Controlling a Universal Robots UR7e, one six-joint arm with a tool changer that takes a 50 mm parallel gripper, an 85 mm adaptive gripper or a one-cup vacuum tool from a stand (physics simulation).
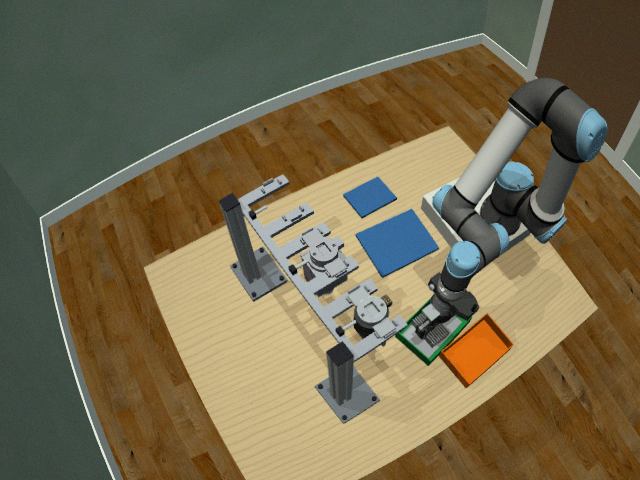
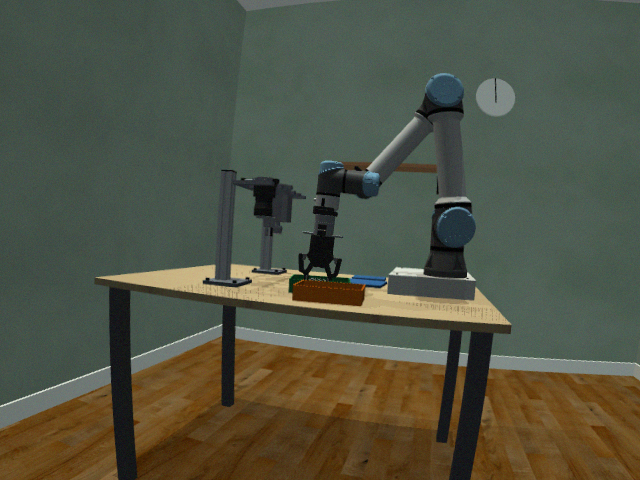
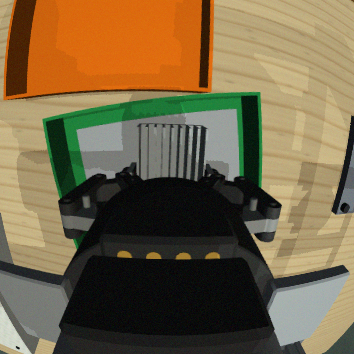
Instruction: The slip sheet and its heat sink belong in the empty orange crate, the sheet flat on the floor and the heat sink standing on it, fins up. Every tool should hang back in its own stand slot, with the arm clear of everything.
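Frame: origin at the arm's base, x ahead, y left, z up, level; centimetres.
Where they show: hand, its tool point: [image 2: 323, 230]; arm's base, origin of its link: [image 1: 500, 216] [image 2: 445, 275].
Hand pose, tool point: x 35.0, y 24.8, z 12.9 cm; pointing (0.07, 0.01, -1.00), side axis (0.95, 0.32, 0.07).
Observation:
Things, the pixels of their top centre, and the offset from my tool point. "spot": a spot on its surface instead.
- heat sink, centre of its top: [image 3: 170, 184] [image 1: 431, 325] dx +1.2, dy -0.1, dz -16.0 cm
- grey slip sheet, a spot on its surface: [image 3: 223, 134] [image 1: 424, 350] spot: dx +5.1, dy +5.4, dz -19.1 cm
- green crate, centre of its top: [image 3: 158, 180] [image 1: 435, 324] [image 2: 320, 278] dx +0.0, dy +0.1, dz -15.3 cm
- orange crate, centre of its top: [image 3: 98, 11] [image 1: 479, 347] [image 2: 330, 284] dx -9.4, dy +12.2, dz -15.3 cm
The heat sink [image 1: 438, 335] [image 3: 172, 150] stands fins up on the grey slip sheet [image 1: 423, 349] [image 3: 223, 134], which lies in the green crate [image 1: 413, 350] [image 2: 293, 285] [image 3: 150, 106]. The arm carries the adaptive gripper [image 1: 433, 326] [image 2: 318, 277] [image 3: 170, 172]. It points down into the green crate, its fingers against both sides of the heat sink; it looks shut on it. The fingertips are partly hidden. The orange crate [image 1: 478, 351] [image 2: 328, 293] [image 3: 115, 45] is empty, beside the green one.
The tool stand [image 1: 339, 379] [image 2: 225, 227] holds two tools, one [image 1: 323, 254] in the middle slot and one [image 1: 371, 311] in the slot nearest the green crate. Its far slot is empty. Two blue mats, a small one [image 1: 369, 196] and a larger one [image 1: 397, 241], lie near the robot base.

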